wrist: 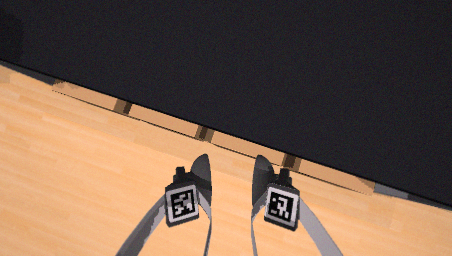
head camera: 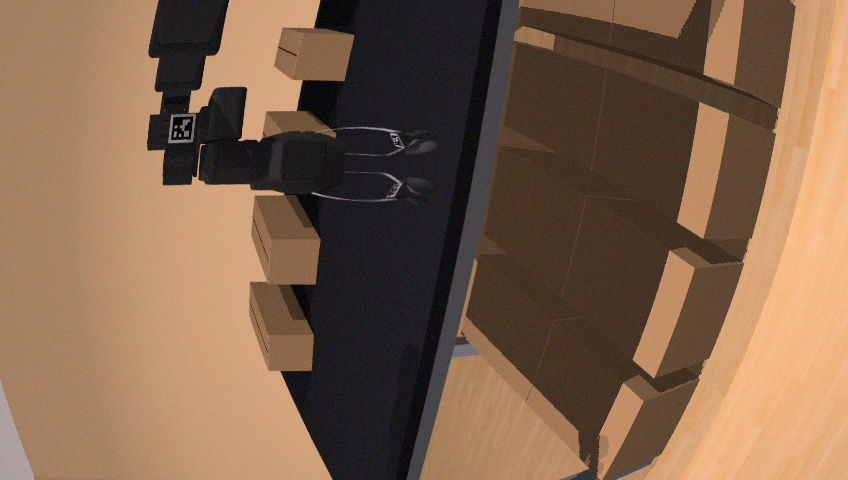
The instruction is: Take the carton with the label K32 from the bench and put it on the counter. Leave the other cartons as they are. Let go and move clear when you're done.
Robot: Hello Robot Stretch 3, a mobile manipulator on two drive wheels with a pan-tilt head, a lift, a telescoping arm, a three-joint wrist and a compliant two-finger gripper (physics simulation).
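Places are measured from the robot's base along level axes (x ahead, y left, z up), in millimetres.
Pixels of known places: gripper, fingertip midpoint: (head camera: 434, 167).
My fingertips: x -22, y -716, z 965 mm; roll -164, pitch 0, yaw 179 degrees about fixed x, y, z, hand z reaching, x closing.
Behind a point stands the place of what it marks.
Several plain brown cartons stand in a row along the far side of the black-topped bench (head camera: 380, 267) @(x 128, y -993, z 914 mm) (wrist: 250, 60). In the head view, one carton (head camera: 321, 56) @(x -275, y -1217, z 978 mm) is at the top, a second carton (head camera: 288, 120) @(x -152, y -1388, z 995 mm) is partly hidden behind the gripper body, and a third carton (head camera: 292, 258) @(x 153, y -1349, z 977 mm) and a fourth carton (head camera: 289, 350) @(x 379, y -1412, z 976 mm) stand lower down. No K32 label can be read on any of them. My gripper (head camera: 421, 166) @(x -22, y -715, z 965 mm) (wrist: 232, 172) @(x -22, y -715, z 965 mm) is open and empty, with its fingertips over the bench top in the head view, apart from the cartons. The counter cannot be identified.
Large brown boxes (head camera: 535, 237) @(x 118, y -1464, z 270 mm) lie on the floor under the bench, and smaller boxes (head camera: 660, 321) @(x 267, y -907, z 270 mm) stand at their near side. In the wrist view, the bench edge slants above the fingertips, with box edges (wrist: 160, 117) and wood floor (wrist: 75, 175) beyond it.
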